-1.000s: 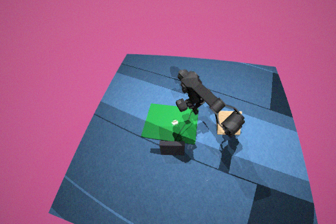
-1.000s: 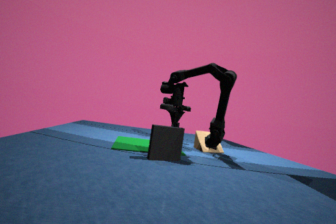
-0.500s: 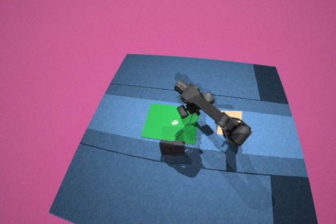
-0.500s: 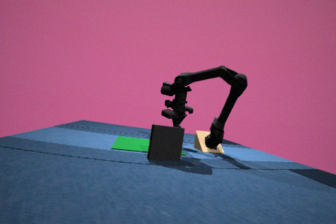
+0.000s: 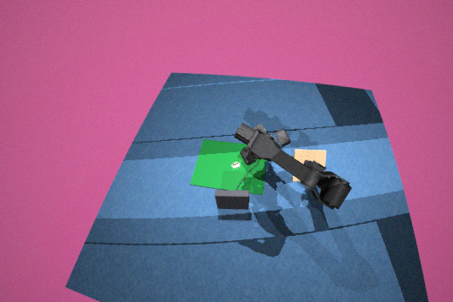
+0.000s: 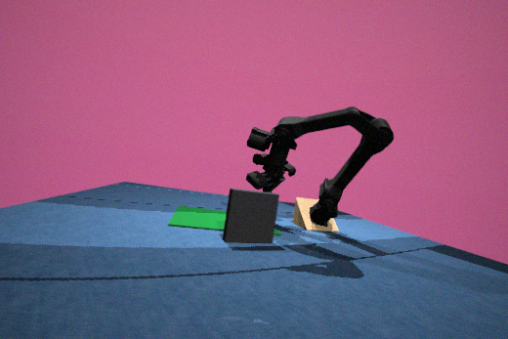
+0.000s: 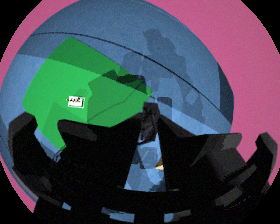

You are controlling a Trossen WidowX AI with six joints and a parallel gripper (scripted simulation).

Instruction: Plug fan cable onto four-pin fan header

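The white four-pin header lies 11 cm ahead of my gripper tip, 6 cm to the left of it and 10 cm below it. The rest, counted from my gripper tip: dark fan (8 cm ahead, 23 cm to the left, 4 cm below); then green board (14 cm ahead, 6 cm to the left, 11 cm below); then dark plug (1 cm behind, 1 cm below).
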